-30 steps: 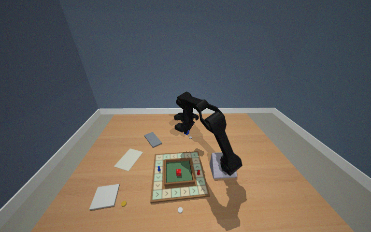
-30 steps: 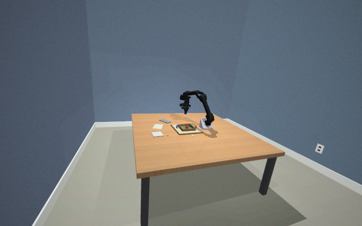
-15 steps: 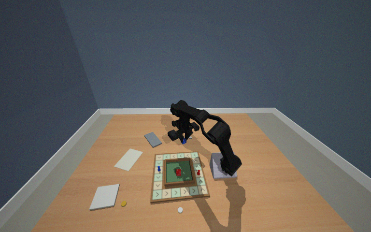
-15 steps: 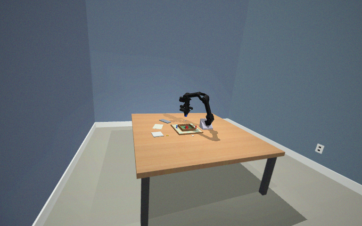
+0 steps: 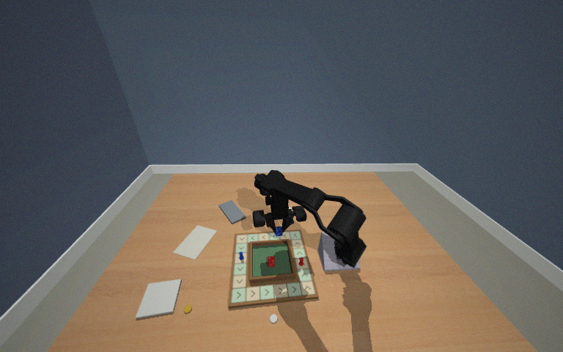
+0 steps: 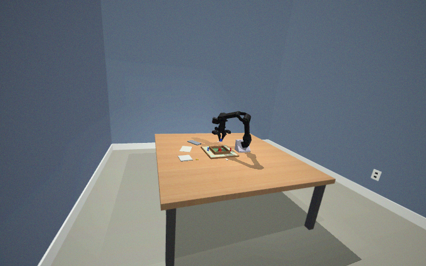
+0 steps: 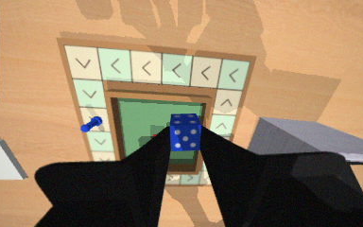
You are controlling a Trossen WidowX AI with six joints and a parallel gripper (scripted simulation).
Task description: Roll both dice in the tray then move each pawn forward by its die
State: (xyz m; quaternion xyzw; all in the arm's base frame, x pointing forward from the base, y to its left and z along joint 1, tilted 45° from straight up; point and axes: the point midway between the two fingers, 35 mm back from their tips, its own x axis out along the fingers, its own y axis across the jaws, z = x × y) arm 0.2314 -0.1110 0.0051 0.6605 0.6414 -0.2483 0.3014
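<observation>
My gripper tip is now 80 mm to the right of the red pawn, 80 mm past it and 70 mm above it. The rest, counted from my gripper tip: grey card 240 mm to the right, 200 mm ahead, 90 mm below; green tray 90 mm below, 60 mm to the left, 30 mm ahead; blue pawn 140 mm ahead, 70 mm below, 30 mm to the left.
</observation>
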